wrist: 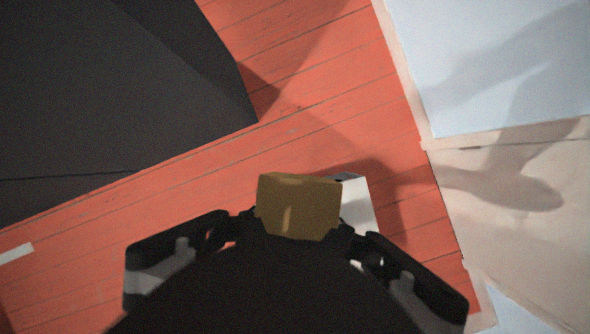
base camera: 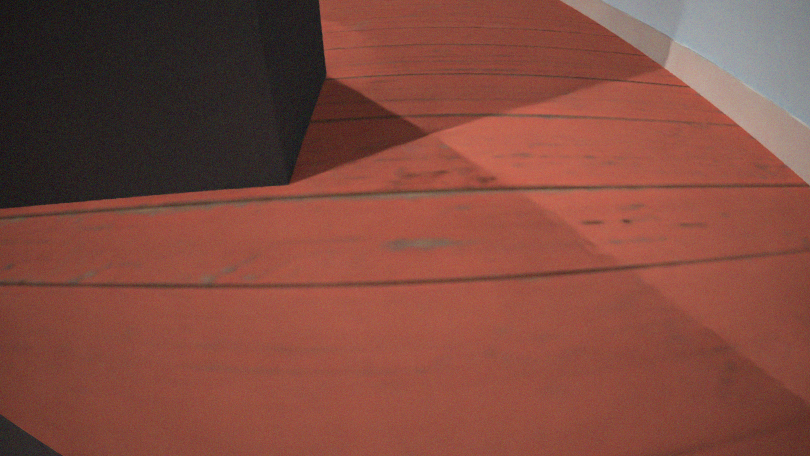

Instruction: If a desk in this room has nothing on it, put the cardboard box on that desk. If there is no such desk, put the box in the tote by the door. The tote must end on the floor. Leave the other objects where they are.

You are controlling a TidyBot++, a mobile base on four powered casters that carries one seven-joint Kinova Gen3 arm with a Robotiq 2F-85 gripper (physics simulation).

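Frame: origin at the arm's base, x ahead, y left, z up, level; metres.
Seen in the pictures: gripper, between the fingertips: (wrist: 296, 215).
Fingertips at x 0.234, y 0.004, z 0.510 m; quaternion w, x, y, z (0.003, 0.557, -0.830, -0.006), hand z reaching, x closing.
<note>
A point is followed by its place in that frame.
The cardboard box (wrist: 300, 202) {x 0.259, y -0.008, z 0.559 m}, brown and small, is held between the fingertips of my gripper (wrist: 296, 215) {x 0.234, y 0.004, z 0.510 m} in the wrist view. The gripper is shut on it, and the box is held up above the red floor. A large, plain dark piece of furniture (base camera: 141, 101) {x 0.591, y 0.408, z -0.233 m} (wrist: 100, 95) {x 0.587, y 0.448, z 0.287 m} stands at the upper left in both views. I cannot tell whether it is a desk, or whether anything lies on it. The tote does not show in either view.
A pale blue wall (base camera: 753, 50) {x 0.967, y -0.723, z -0.232 m} (wrist: 480, 45) {x 0.527, y -0.766, z 0.029 m} with a light baseboard (base camera: 714, 90) {x 1.032, y -0.703, z -0.363 m} runs along the right. A beige door (wrist: 530, 250) {x -0.328, y -0.833, z -0.014 m} is at the right in the wrist view. A white part of the robot base (wrist: 361, 205) {x 0.032, y -0.205, z -0.014 m} shows behind the box. Red plank floor (base camera: 396, 317) {x 0.381, y 0.033, z -0.397 m} lies between furniture and wall.
</note>
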